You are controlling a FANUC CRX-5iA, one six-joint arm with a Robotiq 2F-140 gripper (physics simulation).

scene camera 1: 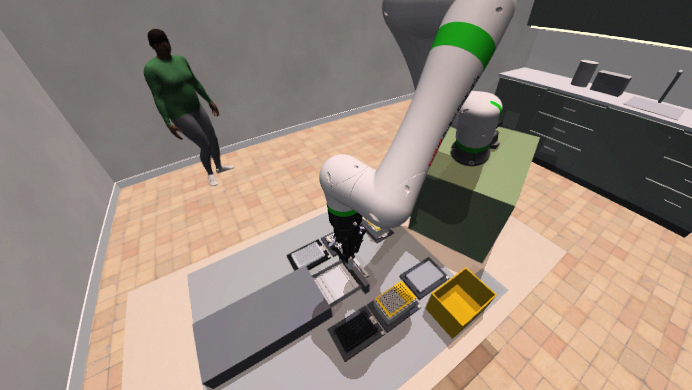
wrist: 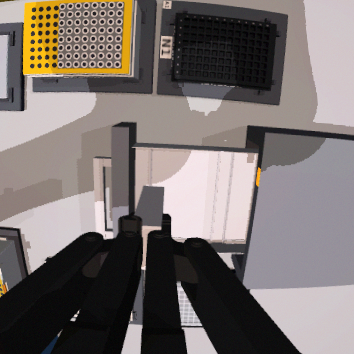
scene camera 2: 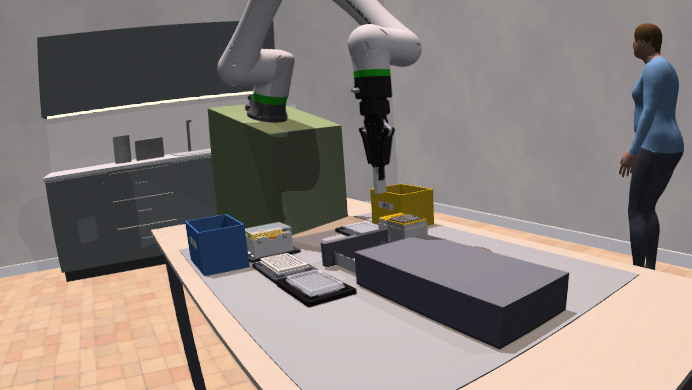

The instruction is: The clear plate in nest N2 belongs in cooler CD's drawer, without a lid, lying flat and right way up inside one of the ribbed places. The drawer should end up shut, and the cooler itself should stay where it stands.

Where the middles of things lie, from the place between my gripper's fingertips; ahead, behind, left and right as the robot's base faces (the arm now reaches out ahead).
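Drawer [scene camera 1: 336,282]: my gripper 14 cm above it, 6 cm short of it, 5 cm to the left of it. Counted from my gripper: nest N2 [scene camera 2: 289,289], 18 cm below, 24 cm to the right, 8 cm ahead; black plate [scene camera 1: 360,328], 16 cm below, 14 cm to the left, 6 cm ahead; yellow-topped tip box [scene camera 1: 394,302], 14 cm below, 14 cm to the left, 11 cm behind. Going by their middles, of the things named here: drawer nearest to my gripper, nest N2 farthest.
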